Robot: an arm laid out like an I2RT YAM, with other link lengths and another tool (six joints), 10 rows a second.
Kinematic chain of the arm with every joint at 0, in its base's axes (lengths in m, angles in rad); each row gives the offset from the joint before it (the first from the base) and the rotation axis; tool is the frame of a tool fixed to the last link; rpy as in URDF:
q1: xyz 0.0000 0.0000 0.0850 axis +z
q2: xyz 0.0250 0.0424 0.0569 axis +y
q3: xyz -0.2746 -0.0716 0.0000 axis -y
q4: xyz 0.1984 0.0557 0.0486 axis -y
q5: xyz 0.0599 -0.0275 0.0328 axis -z
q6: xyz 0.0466 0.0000 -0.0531 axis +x
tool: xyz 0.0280 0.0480 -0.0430 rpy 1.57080 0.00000 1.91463
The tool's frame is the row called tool.
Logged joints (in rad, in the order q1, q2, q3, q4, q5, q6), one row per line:
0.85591 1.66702 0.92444 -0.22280 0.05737 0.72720
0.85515 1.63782 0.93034 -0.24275 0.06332 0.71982
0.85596 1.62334 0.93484 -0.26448 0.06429 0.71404
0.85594 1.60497 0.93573 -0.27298 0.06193 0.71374
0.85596 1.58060 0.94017 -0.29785 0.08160 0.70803
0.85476 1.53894 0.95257 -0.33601 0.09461 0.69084
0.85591 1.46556 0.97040 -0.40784 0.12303 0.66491
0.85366 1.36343 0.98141 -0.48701 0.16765 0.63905
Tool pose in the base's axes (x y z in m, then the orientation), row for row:
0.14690 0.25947 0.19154 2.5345 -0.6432 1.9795
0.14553 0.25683 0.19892 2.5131 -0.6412 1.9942
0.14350 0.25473 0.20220 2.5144 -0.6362 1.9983
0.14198 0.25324 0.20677 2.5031 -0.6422 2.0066
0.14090 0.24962 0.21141 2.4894 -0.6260 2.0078
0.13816 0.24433 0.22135 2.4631 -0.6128 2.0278
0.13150 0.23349 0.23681 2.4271 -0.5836 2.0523
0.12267 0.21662 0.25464 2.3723 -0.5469 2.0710
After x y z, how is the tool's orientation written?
As angles about the fixed x, y, z axes (roll, pitch, yaw), in radians.
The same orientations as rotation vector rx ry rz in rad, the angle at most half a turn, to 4 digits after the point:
-1.7060 -2.0881 -1.1926
-1.6973 -2.0938 -1.2145
-1.6930 -2.1021 -1.2101
-1.6857 -2.0974 -1.2238
-1.6941 -2.1126 -1.2358
-1.6825 -2.1320 -1.2599
-1.6707 -2.1692 -1.2921
-1.6712 -2.2059 -1.3508

